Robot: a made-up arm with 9 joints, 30 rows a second.
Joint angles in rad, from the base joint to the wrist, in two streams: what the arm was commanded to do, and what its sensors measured. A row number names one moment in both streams.
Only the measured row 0 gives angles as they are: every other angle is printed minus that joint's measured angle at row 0.
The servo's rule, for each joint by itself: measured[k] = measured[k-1] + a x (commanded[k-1-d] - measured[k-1]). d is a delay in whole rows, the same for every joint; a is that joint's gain. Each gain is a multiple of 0.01, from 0.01 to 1. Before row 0 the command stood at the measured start. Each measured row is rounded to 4 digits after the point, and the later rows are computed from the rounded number. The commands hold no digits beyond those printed.
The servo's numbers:
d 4
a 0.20 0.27 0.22 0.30 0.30 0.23 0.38 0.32 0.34
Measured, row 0: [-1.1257 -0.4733 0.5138 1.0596 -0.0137 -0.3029 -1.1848 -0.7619 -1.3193]
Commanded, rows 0 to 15: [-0.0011 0.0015 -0.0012 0.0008 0.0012 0.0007 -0.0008 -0.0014 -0.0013]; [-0.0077 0.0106 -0.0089 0.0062 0.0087 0.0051 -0.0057 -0.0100 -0.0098]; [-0.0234 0.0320 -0.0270 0.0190 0.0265 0.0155 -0.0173 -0.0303 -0.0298]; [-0.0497 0.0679 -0.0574 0.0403 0.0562 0.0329 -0.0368 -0.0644 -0.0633]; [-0.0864 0.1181 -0.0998 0.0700 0.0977 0.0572 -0.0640 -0.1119 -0.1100]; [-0.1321 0.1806 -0.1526 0.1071 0.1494 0.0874 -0.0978 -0.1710 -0.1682]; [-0.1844 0.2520 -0.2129 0.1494 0.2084 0.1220 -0.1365 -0.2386 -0.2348]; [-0.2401 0.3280 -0.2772 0.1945 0.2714 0.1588 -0.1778 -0.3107 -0.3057]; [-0.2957 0.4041 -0.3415 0.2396 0.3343 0.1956 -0.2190 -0.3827 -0.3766]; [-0.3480 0.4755 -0.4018 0.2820 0.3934 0.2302 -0.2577 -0.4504 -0.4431]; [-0.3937 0.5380 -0.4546 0.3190 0.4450 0.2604 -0.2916 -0.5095 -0.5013]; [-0.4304 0.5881 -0.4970 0.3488 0.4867 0.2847 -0.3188 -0.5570 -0.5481]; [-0.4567 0.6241 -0.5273 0.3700 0.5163 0.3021 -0.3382 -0.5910 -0.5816]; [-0.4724 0.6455 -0.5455 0.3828 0.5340 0.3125 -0.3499 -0.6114 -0.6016]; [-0.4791 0.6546 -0.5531 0.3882 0.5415 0.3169 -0.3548 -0.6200 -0.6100]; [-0.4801 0.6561 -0.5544 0.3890 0.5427 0.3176 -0.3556 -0.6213 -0.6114]
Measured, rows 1 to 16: [0.0000 0.0000 0.0000 0.0000 0.0000 0.0000 0.0000 0.0000 0.0000]; [0.0000 0.0000 0.0000 0.0000 0.0000 0.0000 0.0000 0.0000 0.0000]; [0.0000 0.0000 0.0000 0.0000 0.0000 0.0000 0.0000 0.0000 0.0000]; [0.0000 0.0000 0.0000 0.0000 0.0000 0.0000 0.0000 0.0000 0.0000]; [-0.0002 0.0004 -0.0003 0.0002 0.0004 0.0002 -0.0003 -0.0004 -0.0004]; [-0.0017 0.0032 -0.0022 0.0020 0.0029 0.0013 -0.0024 -0.0035 -0.0036]; [-0.0060 0.0110 -0.0077 0.0071 0.0100 0.0046 -0.0081 -0.0121 -0.0125]; [-0.0147 0.0264 -0.0186 0.0171 0.0239 0.0111 -0.0190 -0.0288 -0.0298]; [-0.0290 0.0512 -0.0365 0.0330 0.0460 0.0217 -0.0361 -0.0554 -0.0571]; [-0.0496 0.0861 -0.0620 0.0552 0.0770 0.0368 -0.0595 -0.0924 -0.0949]; [-0.0766 0.1309 -0.0952 0.0835 0.1164 0.0564 -0.0888 -0.1392 -0.1425]; [-0.1093 0.1841 -0.1352 0.1168 0.1629 0.0800 -0.1226 -0.1941 -0.1980]; [-0.1466 0.2435 -0.1806 0.1536 0.2143 0.1066 -0.1592 -0.2545 -0.2587]; [-0.1869 0.3061 -0.2293 0.1921 0.2680 0.1350 -0.1966 -0.3172 -0.3214]; [-0.2283 0.3687 -0.2789 0.2302 0.3211 0.1638 -0.2327 -0.3787 -0.3826]; [-0.2687 0.4279 -0.3269 0.2658 0.3708 0.1916 -0.2654 -0.4358 -0.4389]
